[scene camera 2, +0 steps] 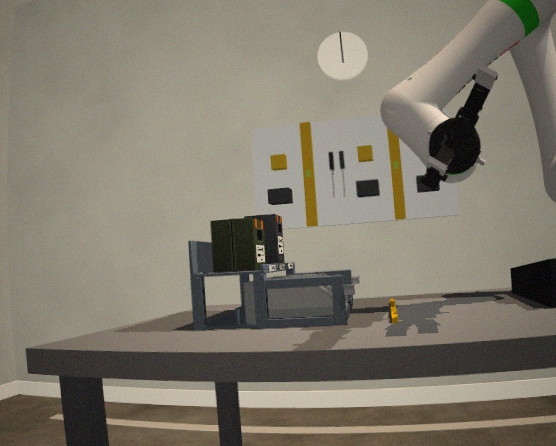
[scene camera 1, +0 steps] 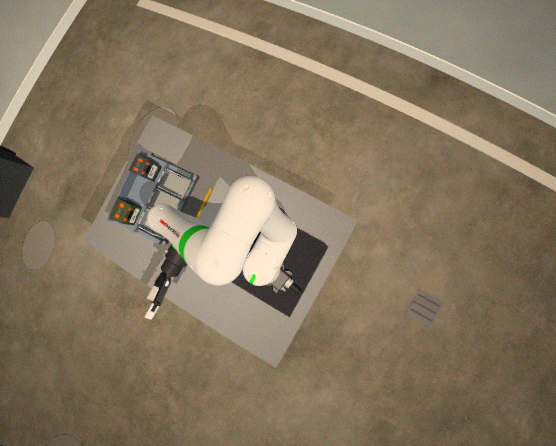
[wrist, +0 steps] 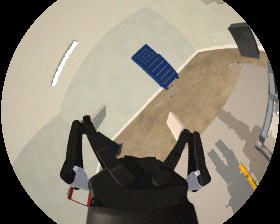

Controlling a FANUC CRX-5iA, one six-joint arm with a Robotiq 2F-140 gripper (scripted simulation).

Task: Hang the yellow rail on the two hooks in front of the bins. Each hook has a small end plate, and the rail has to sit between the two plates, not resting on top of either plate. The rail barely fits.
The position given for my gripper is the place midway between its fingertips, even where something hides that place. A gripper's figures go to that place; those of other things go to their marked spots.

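My gripper [scene camera 2: 463, 116] is 0.74 m from the lens, as I see it. There is also a grey bin frame [scene camera 2: 307, 301], and the frame is 0.94 m from the lens.
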